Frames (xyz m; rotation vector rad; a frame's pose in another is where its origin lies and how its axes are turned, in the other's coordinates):
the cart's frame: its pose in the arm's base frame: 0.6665 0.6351 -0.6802 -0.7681 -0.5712 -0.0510
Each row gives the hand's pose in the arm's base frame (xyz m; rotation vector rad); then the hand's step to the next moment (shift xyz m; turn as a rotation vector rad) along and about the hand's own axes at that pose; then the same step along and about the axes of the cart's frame.
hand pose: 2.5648 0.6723 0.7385 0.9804 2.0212 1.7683
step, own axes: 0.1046 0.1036 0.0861 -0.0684 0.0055 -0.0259
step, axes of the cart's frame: 0.0805 0.0337 0.1465 0.0179 -0.0348 -0.0620
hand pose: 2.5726 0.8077 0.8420 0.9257 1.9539 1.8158
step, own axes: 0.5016 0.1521 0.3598 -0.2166 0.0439 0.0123
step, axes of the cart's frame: 0.1007 0.2811 0.5613 0.1299 -0.0499 -0.1721
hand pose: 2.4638 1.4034 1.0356 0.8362 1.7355 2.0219
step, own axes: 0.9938 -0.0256 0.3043 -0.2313 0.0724 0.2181
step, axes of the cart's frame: -0.2460 0.3397 0.9513 0.2962 0.0643 -0.1202
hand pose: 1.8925 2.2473 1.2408 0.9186 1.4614 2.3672
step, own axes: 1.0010 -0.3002 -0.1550 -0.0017 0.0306 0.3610
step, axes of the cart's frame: -0.6531 0.0878 0.8258 0.3001 0.1463 0.1408
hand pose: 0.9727 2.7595 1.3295 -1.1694 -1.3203 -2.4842
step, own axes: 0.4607 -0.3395 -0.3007 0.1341 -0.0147 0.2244
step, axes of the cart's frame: -0.5339 -0.0682 0.3582 0.1374 0.0610 0.2144
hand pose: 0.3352 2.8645 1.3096 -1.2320 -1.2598 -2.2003
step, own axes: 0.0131 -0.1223 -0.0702 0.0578 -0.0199 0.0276
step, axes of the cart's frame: -0.1372 0.0258 0.0237 0.0015 -0.0049 0.0669
